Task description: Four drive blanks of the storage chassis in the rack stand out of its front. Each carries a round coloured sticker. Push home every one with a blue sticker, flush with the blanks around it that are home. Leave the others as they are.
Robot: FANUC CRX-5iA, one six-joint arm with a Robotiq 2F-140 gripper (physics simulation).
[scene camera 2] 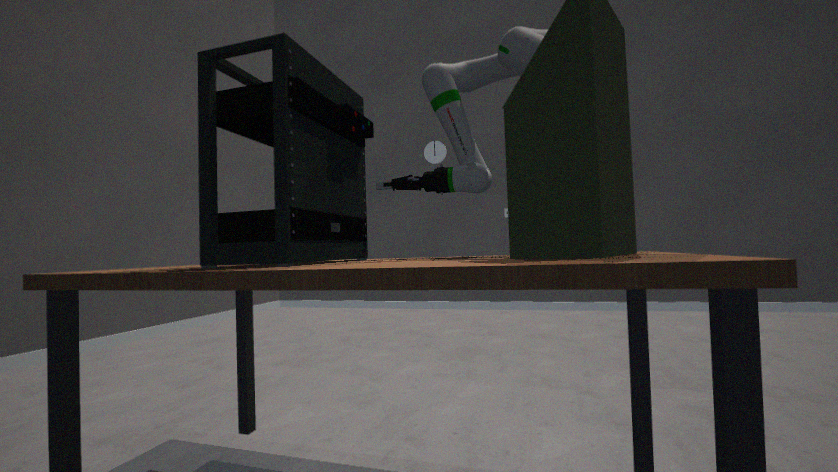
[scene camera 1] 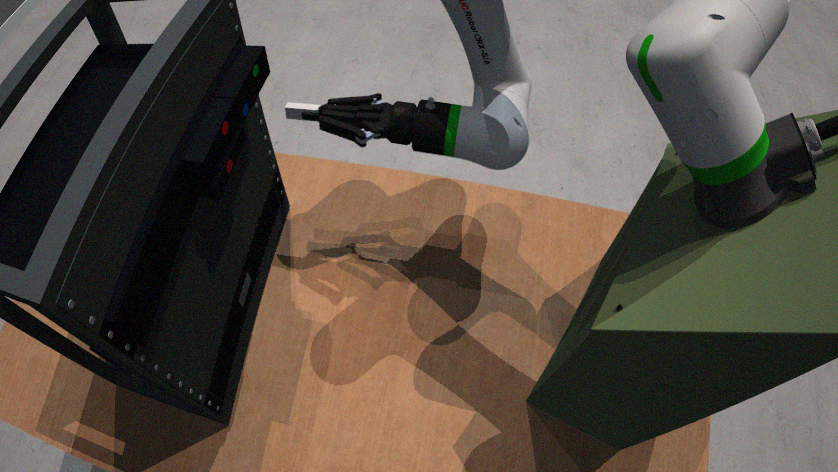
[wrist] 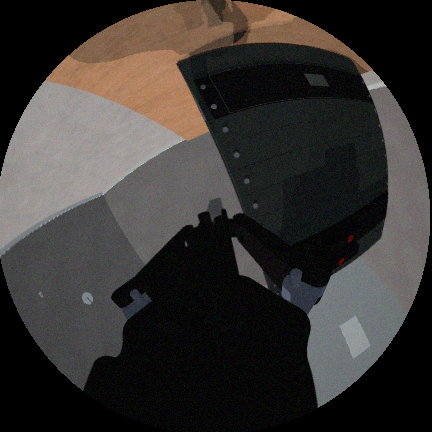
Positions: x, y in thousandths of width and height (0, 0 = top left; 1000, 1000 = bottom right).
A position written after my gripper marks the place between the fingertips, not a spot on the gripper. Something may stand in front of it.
In view: my gripper (scene camera 1: 343, 234) and a dark rack (scene camera 1: 175, 469).
The dark rack shows as well in scene camera 2 (scene camera 2: 366, 240) and in the wrist view (wrist: 689, 302). My gripper shows as well in scene camera 2 (scene camera 2: 449, 395) and in the wrist view (wrist: 501, 478).
